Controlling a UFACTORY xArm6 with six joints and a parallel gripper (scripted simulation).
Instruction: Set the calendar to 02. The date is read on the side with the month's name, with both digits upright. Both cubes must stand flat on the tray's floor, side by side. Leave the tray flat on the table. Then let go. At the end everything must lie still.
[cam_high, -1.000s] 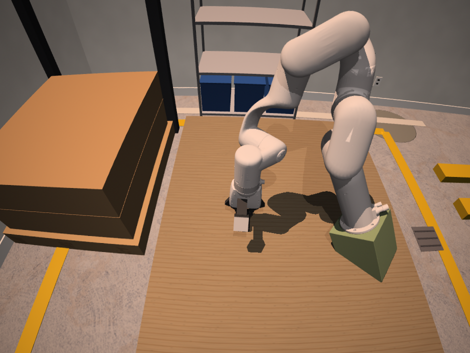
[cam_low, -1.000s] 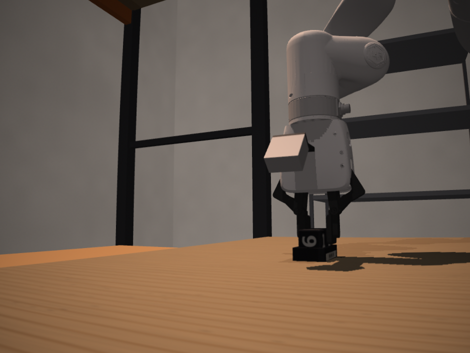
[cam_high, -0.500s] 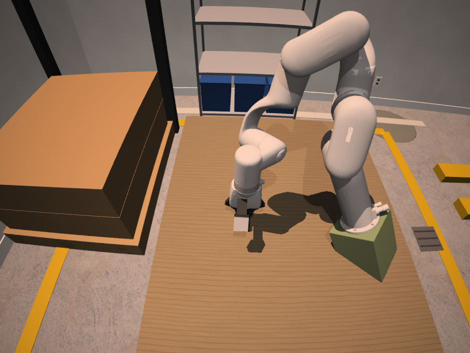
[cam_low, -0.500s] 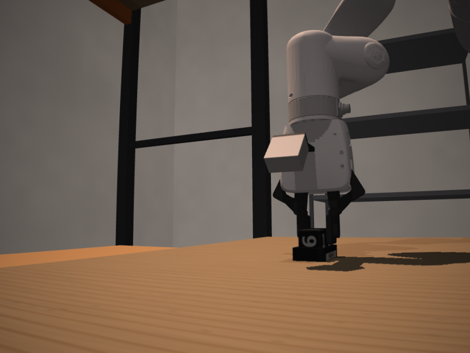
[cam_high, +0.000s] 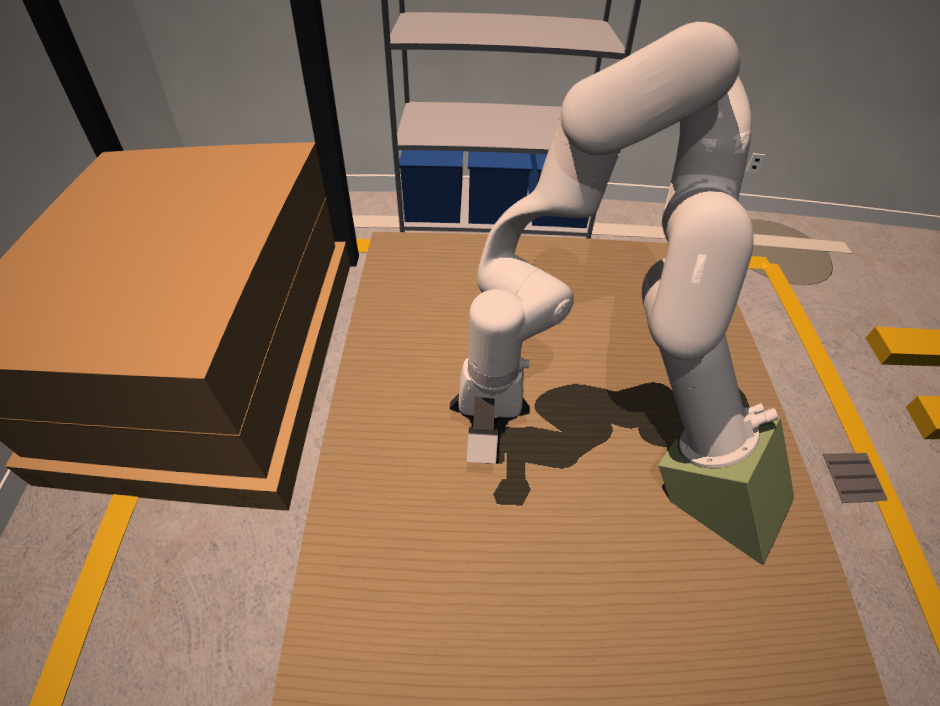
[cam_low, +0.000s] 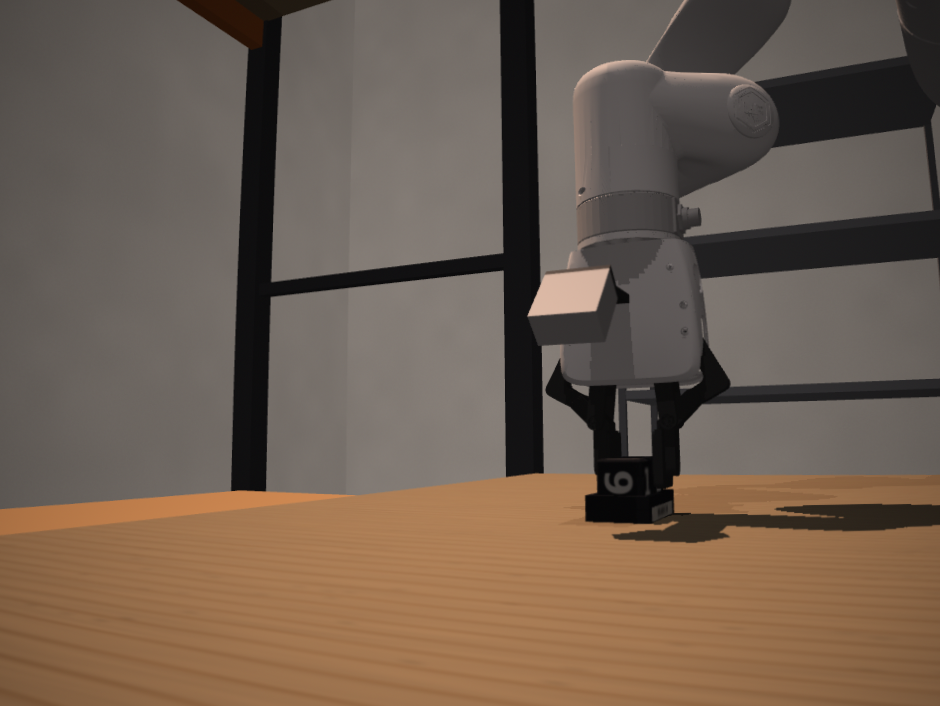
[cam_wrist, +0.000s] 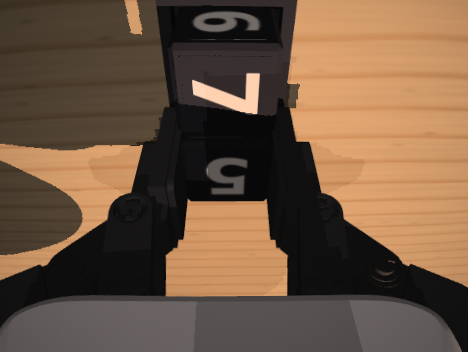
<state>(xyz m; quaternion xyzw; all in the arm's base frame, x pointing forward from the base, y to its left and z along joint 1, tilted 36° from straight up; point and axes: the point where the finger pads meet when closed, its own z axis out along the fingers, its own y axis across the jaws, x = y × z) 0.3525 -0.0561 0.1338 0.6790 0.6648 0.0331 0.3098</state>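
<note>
Now: the black calendar tray 20 mm to the left of my hand and 30 mm below it. The rest, counted from my hand: cube: 30 mm to the left, 10 mm below.
</note>
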